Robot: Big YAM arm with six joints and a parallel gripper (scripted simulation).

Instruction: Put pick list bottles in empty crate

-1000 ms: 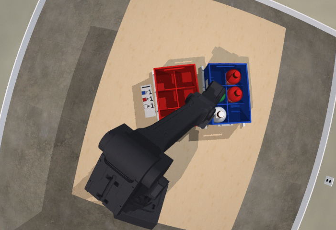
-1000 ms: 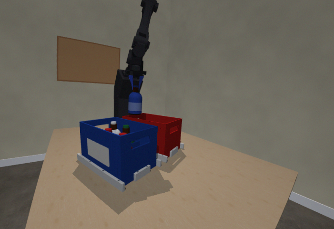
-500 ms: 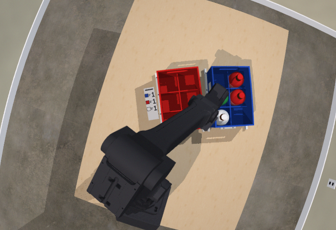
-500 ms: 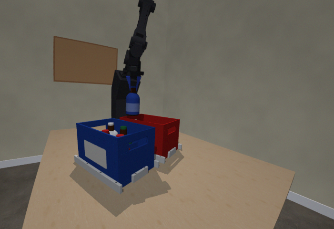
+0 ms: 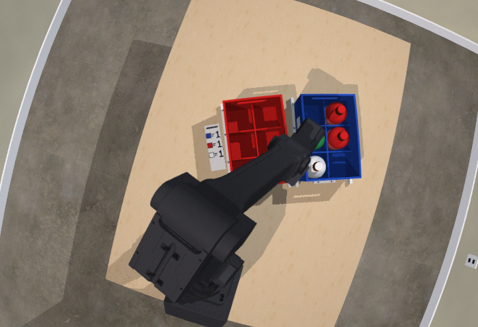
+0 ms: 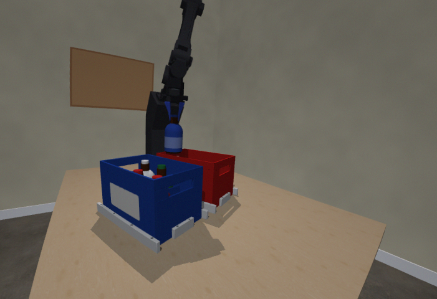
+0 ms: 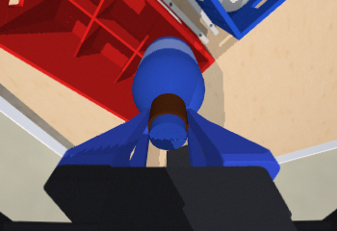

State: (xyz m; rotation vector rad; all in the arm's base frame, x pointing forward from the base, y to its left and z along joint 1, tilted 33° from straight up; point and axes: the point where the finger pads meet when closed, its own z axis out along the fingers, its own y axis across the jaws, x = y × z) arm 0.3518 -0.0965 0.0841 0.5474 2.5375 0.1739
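Now: the blue-label bottle 60 mm below my hand. Round my hand: red crate: 60 mm ahead, 80 mm to the left, 230 mm below; then green-label bottle: 130 mm ahead, 100 mm to the right, 230 mm below; then white-label bottle: 40 mm ahead, 130 mm to the right, 230 mm below.
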